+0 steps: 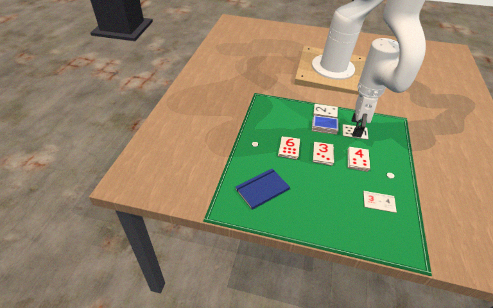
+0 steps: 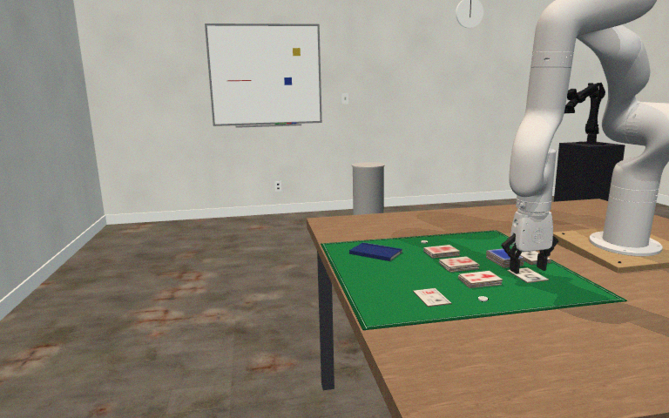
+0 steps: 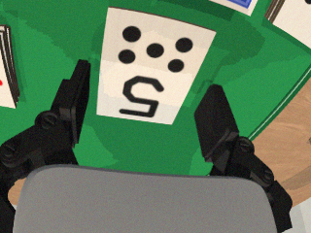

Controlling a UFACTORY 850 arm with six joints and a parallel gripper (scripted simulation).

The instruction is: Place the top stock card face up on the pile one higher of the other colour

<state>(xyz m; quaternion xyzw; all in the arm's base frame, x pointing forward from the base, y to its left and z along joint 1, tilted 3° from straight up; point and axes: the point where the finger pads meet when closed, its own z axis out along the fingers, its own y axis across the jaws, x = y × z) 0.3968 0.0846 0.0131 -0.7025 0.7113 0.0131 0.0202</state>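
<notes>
Right now my hand is 3 cm above the black 5 card. Also, from my hand: green card cloth: 18 cm ahead, 12 cm to the right, 4 cm below; then small reference card: 31 cm ahead, 6 cm to the left, 3 cm below; then black 2: 11 cm to the right, 9 cm behind, 2 cm below.
</notes>
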